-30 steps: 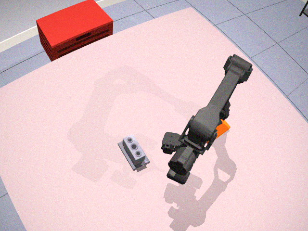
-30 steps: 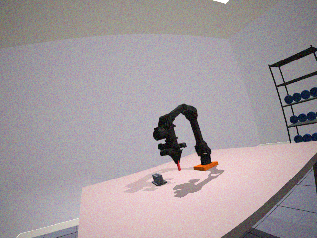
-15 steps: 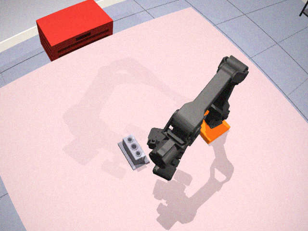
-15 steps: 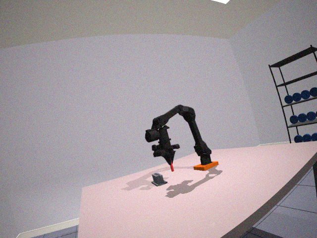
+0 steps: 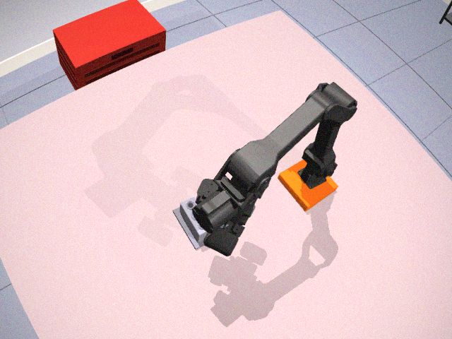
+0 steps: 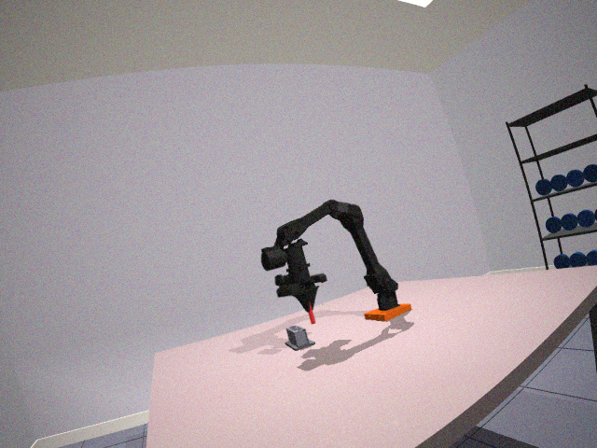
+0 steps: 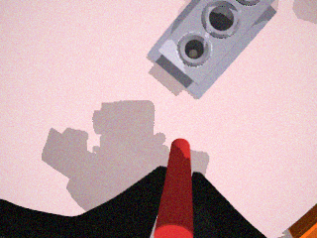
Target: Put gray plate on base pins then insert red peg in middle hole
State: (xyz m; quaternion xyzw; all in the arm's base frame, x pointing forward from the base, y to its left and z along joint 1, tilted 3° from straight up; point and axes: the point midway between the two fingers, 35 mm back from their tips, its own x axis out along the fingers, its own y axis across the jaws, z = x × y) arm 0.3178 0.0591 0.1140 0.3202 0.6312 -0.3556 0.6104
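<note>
My gripper tip is 9 cm to the left of the gray plate, 7 cm above it and 4 cm short of it. The rest, counted from my gripper tip: red peg right at my gripper tip.
</note>
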